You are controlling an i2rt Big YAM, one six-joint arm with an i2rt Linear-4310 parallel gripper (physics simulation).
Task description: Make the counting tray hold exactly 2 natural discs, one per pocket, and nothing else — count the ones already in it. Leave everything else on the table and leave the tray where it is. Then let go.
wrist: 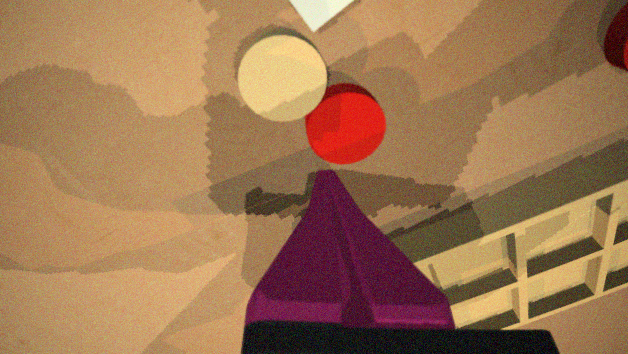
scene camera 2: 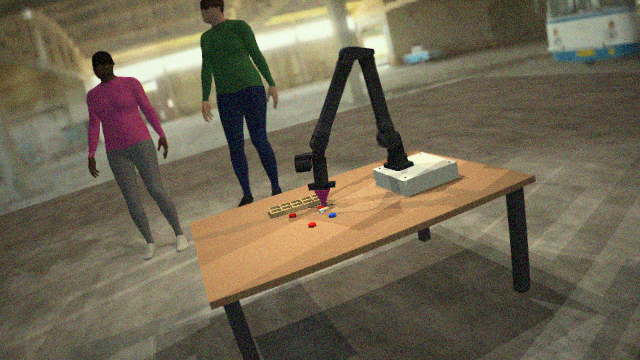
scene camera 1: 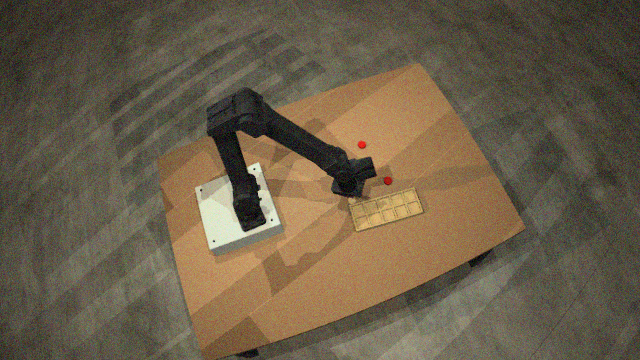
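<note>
My gripper is shut with nothing between its magenta fingers, its tips low over the table beside the tray's near end. A natural disc lies flat ahead of the tips in the wrist view, touching or nearly touching a red disc. The pale counting tray, two rows of pockets, lies at the lower right in the wrist view. The pockets that show there hold no disc; the pockets behind the fingers are hidden. Whether a disc lies under the fingers is hidden too.
Red discs lie on the table, one farther out, one close beside the tray. A blue disc and a small white block are near the fingertips. The white base box carries the arm.
</note>
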